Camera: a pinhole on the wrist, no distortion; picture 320 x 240 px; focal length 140.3 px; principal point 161.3 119.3 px. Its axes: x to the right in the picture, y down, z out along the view. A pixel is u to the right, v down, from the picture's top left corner.
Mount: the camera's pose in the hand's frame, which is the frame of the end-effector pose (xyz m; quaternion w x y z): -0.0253 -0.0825 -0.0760 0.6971 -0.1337 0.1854 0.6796
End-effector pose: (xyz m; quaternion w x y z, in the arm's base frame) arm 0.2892 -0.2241 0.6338 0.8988 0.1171 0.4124 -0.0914
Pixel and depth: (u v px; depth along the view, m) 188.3 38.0 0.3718
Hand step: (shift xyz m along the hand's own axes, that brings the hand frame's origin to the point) 0.2186 0.1360 0.2113
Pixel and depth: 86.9 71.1 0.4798
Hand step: 0.1739 -0.1073 0.4549
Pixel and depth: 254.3 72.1 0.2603
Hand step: 0.0833 0.1830 0.0754
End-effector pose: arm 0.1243 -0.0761 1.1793 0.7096 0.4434 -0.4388 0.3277
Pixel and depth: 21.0 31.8 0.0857
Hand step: 0.0339 -0.1240 0.0350
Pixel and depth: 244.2 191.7 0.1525
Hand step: -0.0914 0.0685 0.0261
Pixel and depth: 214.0 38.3 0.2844
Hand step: 0.1610 0.1314 0.1209
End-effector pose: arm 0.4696 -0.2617 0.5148 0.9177 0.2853 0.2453 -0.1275
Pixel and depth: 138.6 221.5 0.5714
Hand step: -0.3971 0.1019 0.5037
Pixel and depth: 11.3 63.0 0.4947
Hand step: 0.2066 -0.3486 0.5868
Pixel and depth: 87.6 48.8 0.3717
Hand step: 0.1880 -0.1025 0.3306
